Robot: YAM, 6 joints.
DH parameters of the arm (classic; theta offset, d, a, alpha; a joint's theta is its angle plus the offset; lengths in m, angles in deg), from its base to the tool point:
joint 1: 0 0.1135 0.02 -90
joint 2: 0 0 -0.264 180
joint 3: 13.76 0 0.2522 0
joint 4: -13.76 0 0.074 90
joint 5: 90 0 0 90
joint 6: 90 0.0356 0 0
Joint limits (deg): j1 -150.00..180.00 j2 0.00..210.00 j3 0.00..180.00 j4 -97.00..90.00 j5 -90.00..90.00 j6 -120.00..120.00
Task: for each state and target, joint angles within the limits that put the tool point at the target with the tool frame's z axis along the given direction. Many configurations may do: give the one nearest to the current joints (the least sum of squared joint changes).
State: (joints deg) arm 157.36 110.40 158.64 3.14 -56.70 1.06
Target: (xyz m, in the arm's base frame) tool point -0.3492 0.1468 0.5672 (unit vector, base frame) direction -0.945 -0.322 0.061
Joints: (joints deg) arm 153.37 116.62 158.86 -37.27 -45.34 1.06
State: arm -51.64 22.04 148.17 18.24 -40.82 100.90
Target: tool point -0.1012 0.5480 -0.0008 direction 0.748 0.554 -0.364
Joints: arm -76.40 0.13 177.68 47.56 -59.07 100.90
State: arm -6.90 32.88 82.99 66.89 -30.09 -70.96
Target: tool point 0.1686 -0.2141 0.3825 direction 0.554 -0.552 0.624
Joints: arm -52.56 72.44 46.94 64.33 -5.98 -70.96
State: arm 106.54 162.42 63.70 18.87 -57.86 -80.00
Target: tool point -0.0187 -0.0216 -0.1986 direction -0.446 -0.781 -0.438
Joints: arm 114.54 201.71 44.86 16.67 -46.87 -80.00
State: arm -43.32 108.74 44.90 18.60 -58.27 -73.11
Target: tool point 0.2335 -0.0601 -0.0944 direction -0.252 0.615 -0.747
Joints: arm -18.68 150.26 56.55 -26.55 -30.13 -73.11
